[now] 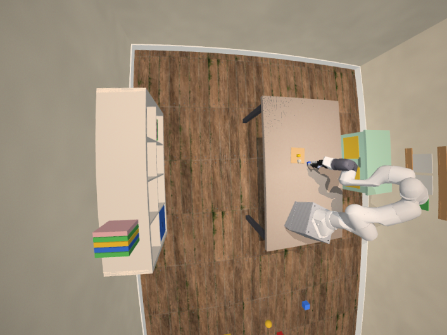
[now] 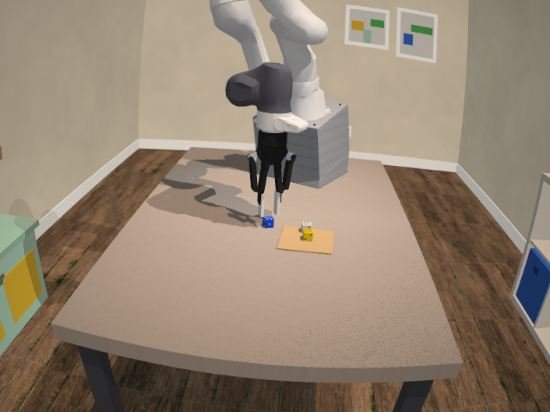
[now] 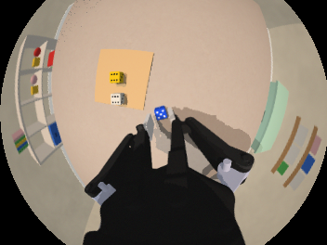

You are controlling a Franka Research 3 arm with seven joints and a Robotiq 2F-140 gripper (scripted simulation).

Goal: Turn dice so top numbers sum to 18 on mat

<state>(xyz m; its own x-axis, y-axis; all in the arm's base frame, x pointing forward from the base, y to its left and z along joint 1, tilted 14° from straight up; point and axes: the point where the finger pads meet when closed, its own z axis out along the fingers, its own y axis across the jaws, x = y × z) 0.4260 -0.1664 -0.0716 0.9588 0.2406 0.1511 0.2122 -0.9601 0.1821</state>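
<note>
Right now my hand is 50 mm above the blue die. From my hand the other things lie so: white die (100 mm to the left, 50 mm below, 40 mm ahead); then yellow die (90 mm to the left, 90 mm ahead, 50 mm below); then mat (90 mm to the left, 90 mm ahead, 60 mm below).
</note>
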